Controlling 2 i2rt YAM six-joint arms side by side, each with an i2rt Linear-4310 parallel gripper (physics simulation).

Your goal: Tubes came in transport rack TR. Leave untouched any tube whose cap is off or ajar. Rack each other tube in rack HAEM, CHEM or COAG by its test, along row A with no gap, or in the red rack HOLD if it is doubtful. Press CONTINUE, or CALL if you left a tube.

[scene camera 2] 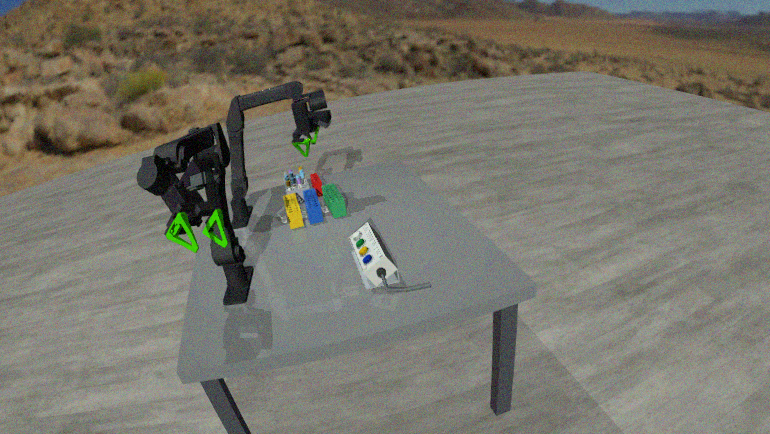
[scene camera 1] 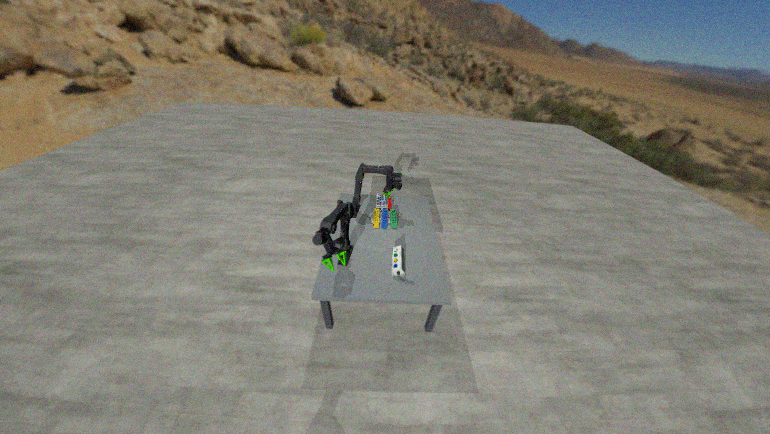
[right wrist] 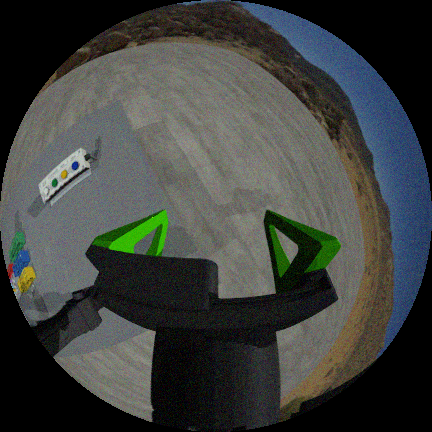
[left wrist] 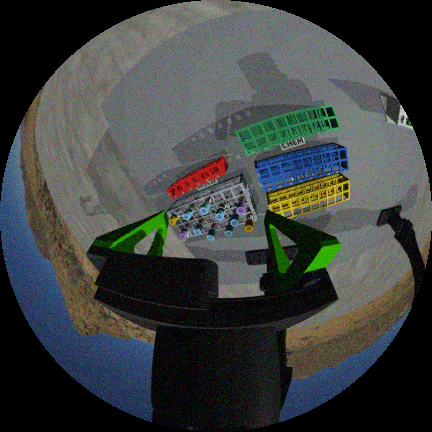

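Where they show: left gripper, fingertip midpoint: [scene camera 2: 310,150] [scene camera 1: 389,194] [left wrist: 215,215]; right gripper, fingertip midpoint: [scene camera 2: 212,248] [scene camera 1: 339,267] [right wrist: 215,214]; left arm's base at its link origin: [scene camera 2: 241,218] [scene camera 1: 354,211]; right arm's base at its link origin: [scene camera 2: 239,286] [scene camera 1: 346,255] [left wrist: 389,214].
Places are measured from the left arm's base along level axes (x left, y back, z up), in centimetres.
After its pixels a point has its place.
Note:
The pale transport rack [left wrist: 246,186] {z 2.2, x 4.6, y -26.0 cm} holds several tubes with light-blue, purple and orange caps, among them an orange-capped tube [left wrist: 249,226] {z 9.3, x 4.9, y -21.0 cm} and a purple-capped tube [left wrist: 241,209] {z 9.4, x 5.5, y -25.1 cm}. Whether any cap is ajar is too small to tell. The red rack [left wrist: 197,178] {z 2.9, x 14.2, y -30.6 cm} [scene camera 2: 316,184] {z 5.1, x 7.7, y -31.2 cm} lies beside it. The green rack [left wrist: 287,129] {z 5.6, x -5.3, y -36.5 cm} [scene camera 2: 334,201] {z 3.0, x -8.6, y -37.5 cm}, blue rack [left wrist: 302,165] {z 5.7, x -7.0, y -29.8 cm} [scene camera 2: 313,206] {z 5.4, x -16.2, y -30.3 cm} and yellow rack [left wrist: 309,196] {z 5.7, x -8.2, y -23.3 cm} [scene camera 2: 293,211] {z 5.6, x -17.9, y -23.3 cm} stand in parallel; no tubes show in them. A CHEM label [left wrist: 292,143] {z 0.2, x -7.2, y -33.1 cm} lies between green and blue. My left gripper [left wrist: 215,215] {z 19.6, x 5.8, y -31.2 cm} is open above the transport rack. My right gripper [right wrist: 215,214] {z 27.6, x -88.0, y -13.8 cm} [scene camera 2: 207,249] {z 27.6, x -88.0, y -13.8 cm} is open, away from the racks.
A white button box [scene camera 2: 373,254] {z 7.1, x -61.8, y -46.4 cm} [scene camera 1: 397,261] {z 6.9, x -59.0, y -45.7 cm} [right wrist: 65,175] {z 6.2, x -58.5, y -43.3 cm} with green, yellow and blue buttons stands on the grey table [scene camera 2: 334,345] {z -0.7, x -87.1, y -33.7 cm}, trailing a dark cable [scene camera 2: 412,286] {z 0.7, x -70.5, y -54.1 cm}. The right arm's base [scene camera 2: 237,291] {z 1.0, x -59.0, y -7.3 cm} stands near the table's left edge in scene camera 2.

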